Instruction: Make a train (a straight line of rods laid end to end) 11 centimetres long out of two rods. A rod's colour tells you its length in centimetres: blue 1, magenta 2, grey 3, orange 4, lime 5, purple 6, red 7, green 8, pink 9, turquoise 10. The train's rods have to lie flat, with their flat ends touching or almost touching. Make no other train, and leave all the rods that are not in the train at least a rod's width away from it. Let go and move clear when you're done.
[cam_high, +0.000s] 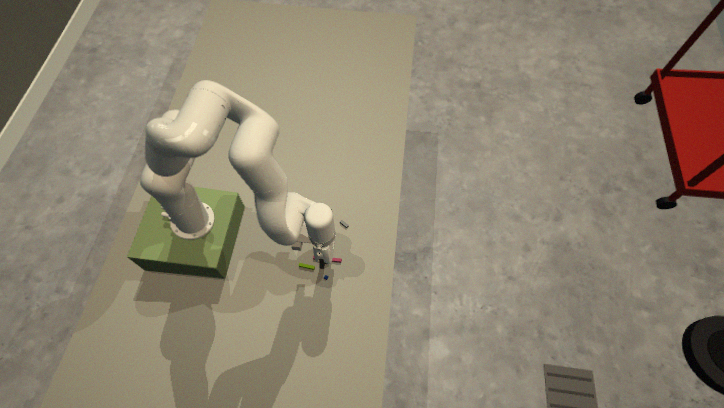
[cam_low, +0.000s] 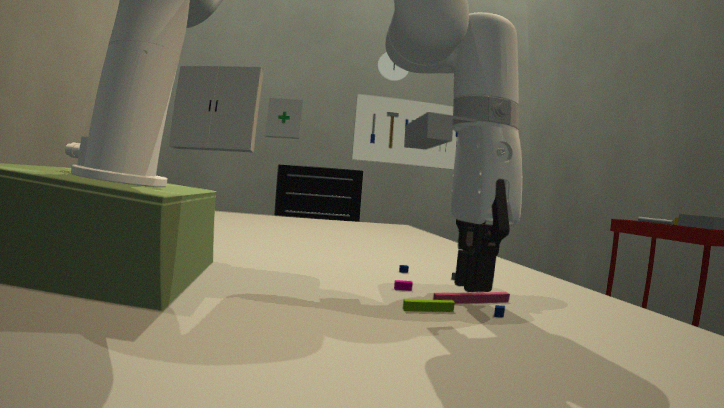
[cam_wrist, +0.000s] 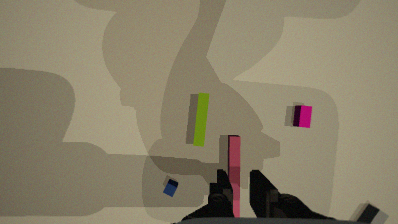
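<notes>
The pink rod is 3 cm below my hand. Also, from my hand: grey rod: 13 cm to the left, 3 cm below, 2 cm ahead; magenta rod: 7 cm behind, 6 cm to the left, 3 cm below; lime rod: 5 cm behind, 4 cm to the right, 3 cm below.
</notes>
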